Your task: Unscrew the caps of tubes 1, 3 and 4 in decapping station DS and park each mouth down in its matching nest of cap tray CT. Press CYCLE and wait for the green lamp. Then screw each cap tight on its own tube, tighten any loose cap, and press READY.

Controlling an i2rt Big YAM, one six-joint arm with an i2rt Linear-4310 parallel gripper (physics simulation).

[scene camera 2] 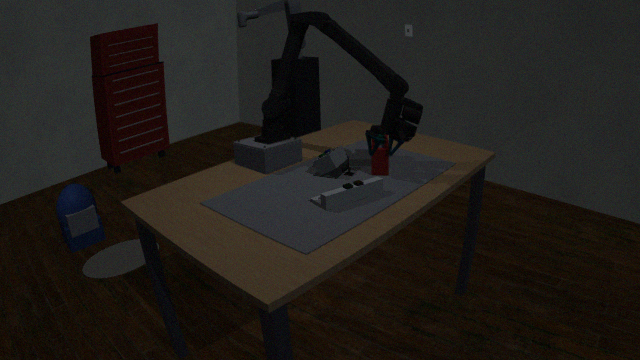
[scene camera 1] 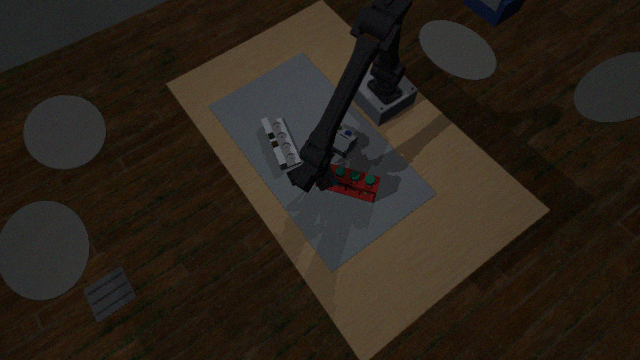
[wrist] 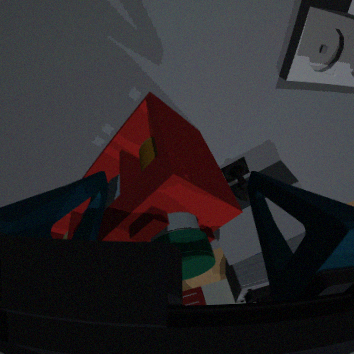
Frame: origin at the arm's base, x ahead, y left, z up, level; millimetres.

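Seen in the pictures: gripper, between the fingertips: [scene camera 2: 380,155]; arm's base, origin of its link: [scene camera 2: 272,139] [scene camera 1: 384,90].
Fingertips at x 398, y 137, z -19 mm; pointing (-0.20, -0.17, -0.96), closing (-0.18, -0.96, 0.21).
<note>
Offsets run from my fingertips to a thing's top centre. "spot": to the spot under its first point. Level surfaces: height alone.
The red decapping station {dz +36, dx -54, dy +74 mm} [scene camera 1: 374,195] [scene camera 2: 380,166] [wrist: 192,155] stands on the grey mat. Three green caps {dz +54, dx -69, dy +95 mm} [scene camera 1: 355,175] show in a row on it in scene camera 1; its left end is hidden by the arm. My gripper [scene camera 1: 326,181] [scene camera 2: 381,153] [wrist: 177,178] is open over that end, its fingers wide apart. In the wrist view a green cap {dz +54, dx -9, dy +10 mm} [wrist: 196,262] sits on a tube between and below the fingers, untouched. The white cap tray {dz -13, dx +36, dy -227 mm} [scene camera 1: 287,150] [scene camera 2: 352,194] [wrist: 300,67] has round nests with no caps visible. Tube numbers are not readable.
A grey button box {dz +17, dx -148, dy -92 mm} [scene camera 1: 344,143] [scene camera 2: 332,162] with a blue button stands between the station and the arm's base [scene camera 1: 382,107] [scene camera 2: 267,155]. Two small dark pieces {spot: dz -22, dx +62, dy -233 mm} [scene camera 1: 273,140] [scene camera 2: 353,184] are on the tray. The arm passes over the mat {dz -67 mm} [scene camera 1: 260,95] [scene camera 2: 290,220].
</note>
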